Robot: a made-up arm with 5 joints.
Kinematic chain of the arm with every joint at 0, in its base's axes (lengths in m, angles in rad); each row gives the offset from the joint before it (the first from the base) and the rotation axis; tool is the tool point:
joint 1: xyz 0 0 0.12 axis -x
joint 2: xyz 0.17 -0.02 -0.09 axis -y
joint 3: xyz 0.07 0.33 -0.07 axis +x
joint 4: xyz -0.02 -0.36 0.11 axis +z
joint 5: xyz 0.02 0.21 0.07 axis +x
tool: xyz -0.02 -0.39 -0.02
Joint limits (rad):
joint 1: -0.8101..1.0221
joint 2: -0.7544..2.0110
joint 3: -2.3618..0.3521
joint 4: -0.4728..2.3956
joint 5: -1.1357..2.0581
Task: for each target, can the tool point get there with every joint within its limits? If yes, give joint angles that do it. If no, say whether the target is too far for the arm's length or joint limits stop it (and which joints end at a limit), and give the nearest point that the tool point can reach.
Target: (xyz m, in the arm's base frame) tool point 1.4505 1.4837 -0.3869
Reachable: no: too far | nearest point 0.3862 0.8742 -0.1787 | short by 1.244 m
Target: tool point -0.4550 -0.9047 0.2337
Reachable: no: joint limits stop it (at a limit: joint 1, joint 3, joint 4, joint 5) | nearest point -0.1836 -0.5115 0.1088 | short by 0.494 m
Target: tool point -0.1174 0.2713 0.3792
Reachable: yes | joints 0.3660 0.8663 -0.6150 0.7950 -0.5796
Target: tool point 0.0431 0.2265 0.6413
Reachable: yes | joints -0.5503 0.7561 -1.1082 1.6970 -0.4858
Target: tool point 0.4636 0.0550 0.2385
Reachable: yes | joints -0.3453 -0.4365 -0.9520 1.1645 0.3400
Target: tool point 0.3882 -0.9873 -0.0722
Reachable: no: joint limits stop it (at a limit: joint 3, joint 4, joint 5) | nearest point 0.2973 -0.6162 0.0000 | short by 0.389 m
